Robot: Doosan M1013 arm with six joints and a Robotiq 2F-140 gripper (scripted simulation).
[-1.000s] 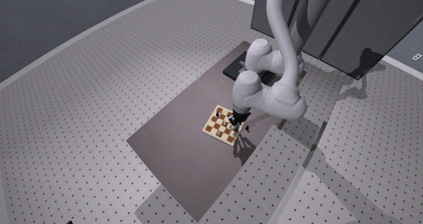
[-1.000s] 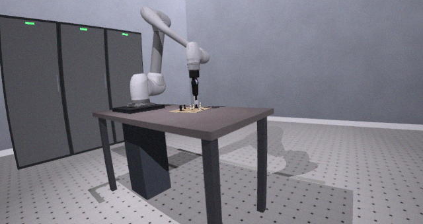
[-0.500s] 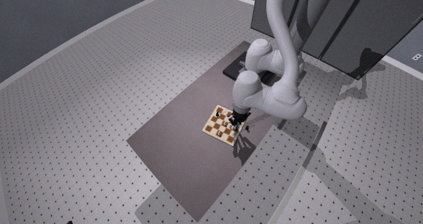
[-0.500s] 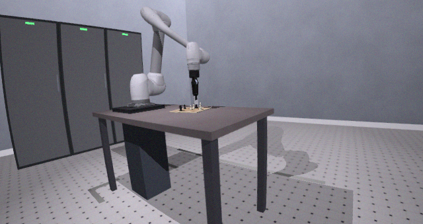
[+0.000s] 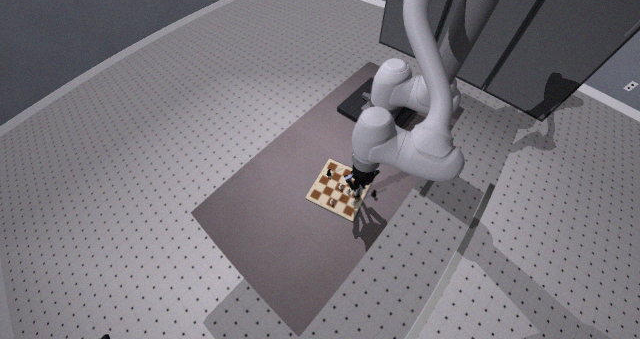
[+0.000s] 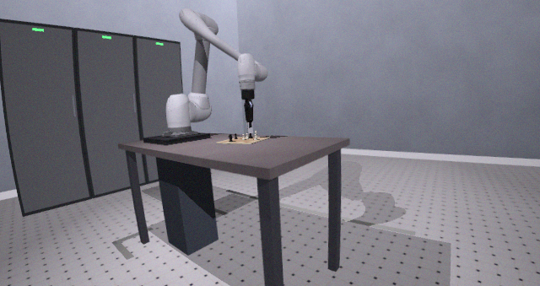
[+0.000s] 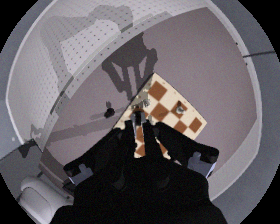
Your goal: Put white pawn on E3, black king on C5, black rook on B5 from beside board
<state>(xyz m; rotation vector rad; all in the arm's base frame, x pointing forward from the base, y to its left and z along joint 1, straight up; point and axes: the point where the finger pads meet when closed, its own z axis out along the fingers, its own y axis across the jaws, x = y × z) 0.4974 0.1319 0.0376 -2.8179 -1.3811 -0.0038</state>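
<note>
Right now my hand is 30 mm above the black chess piece. Round my hand: chessboard: 10 mm ahead, 80 mm to the right, 60 mm below.
</note>
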